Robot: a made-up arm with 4 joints. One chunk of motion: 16 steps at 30 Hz.
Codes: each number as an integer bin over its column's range. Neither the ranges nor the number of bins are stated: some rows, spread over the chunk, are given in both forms.
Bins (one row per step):
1: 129 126 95 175 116 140
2: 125 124 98 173 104 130
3: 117 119 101 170 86 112
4: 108 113 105 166 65 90
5: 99 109 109 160 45 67
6: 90 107 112 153 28 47
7: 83 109 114 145 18 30
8: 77 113 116 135 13 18
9: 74 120 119 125 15 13
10: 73 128 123 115 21 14
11: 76 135 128 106 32 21
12: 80 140 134 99 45 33
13: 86 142 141 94 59 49
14: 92 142 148 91 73 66
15: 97 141 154 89 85 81
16: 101 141 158 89 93 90
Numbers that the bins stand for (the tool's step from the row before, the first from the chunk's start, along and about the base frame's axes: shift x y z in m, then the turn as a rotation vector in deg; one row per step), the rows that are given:
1: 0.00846 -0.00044 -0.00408 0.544 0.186 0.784
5: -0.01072 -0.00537 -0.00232 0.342 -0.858 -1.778
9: -0.02670 -0.00218 -0.00107 -0.129 -1.299 -3.674
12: -0.02286 0.00363 0.00082 -0.478 -0.858 -2.972
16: -0.00944 0.00392 0.00383 -0.613 -0.152 -0.971
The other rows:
2: 0.00590 -0.00102 -0.00370 0.517 0.009 0.433
3: 0.00079 -0.00247 -0.00333 0.477 -0.255 -0.199
4: -0.00496 -0.00421 -0.00282 0.423 -0.564 -0.971
6: -0.01647 -0.00595 -0.00195 0.248 -1.108 -2.480
7: -0.02095 -0.00537 -0.00169 0.140 -1.255 -3.077
8: -0.02478 -0.00421 -0.00144 0.006 -1.329 -3.498
10: -0.02734 0.00015 -0.00056 -0.263 -1.211 -3.639
11: -0.02542 0.00218 0.00006 -0.384 -1.049 -3.393
13: -0.01903 0.00421 0.00169 -0.546 -0.652 -2.410
14: -0.01519 0.00421 0.00257 -0.586 -0.446 -1.814
15: -0.01200 0.00392 0.00333 -0.613 -0.270 -1.287

